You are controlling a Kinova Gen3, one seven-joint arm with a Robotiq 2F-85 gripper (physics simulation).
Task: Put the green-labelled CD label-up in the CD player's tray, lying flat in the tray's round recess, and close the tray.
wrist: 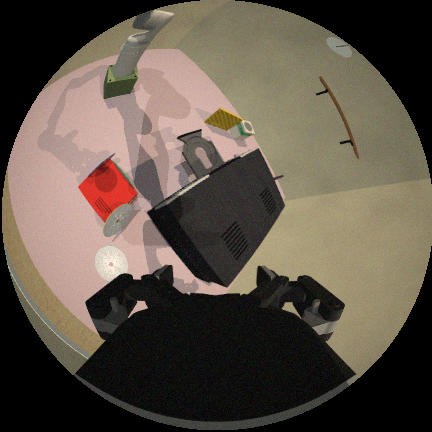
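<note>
The black CD player stands on the pink table, its top and vents facing my camera. Its grey tray is out on the far side, and no disc shows in its round recess. A red box stands left of the player. A thin green edge shows along the box's right side; whether it is the green-labelled CD I cannot tell. A silvery disc leans at the box's near end. A pale disc lies on the table. My gripper is open and empty, above the player's near side.
A bluish disc edge shows at the red box's far end. A yellow striped block and a small white-and-green box stand beyond the player. A grey arm on a green base stands at the far left.
</note>
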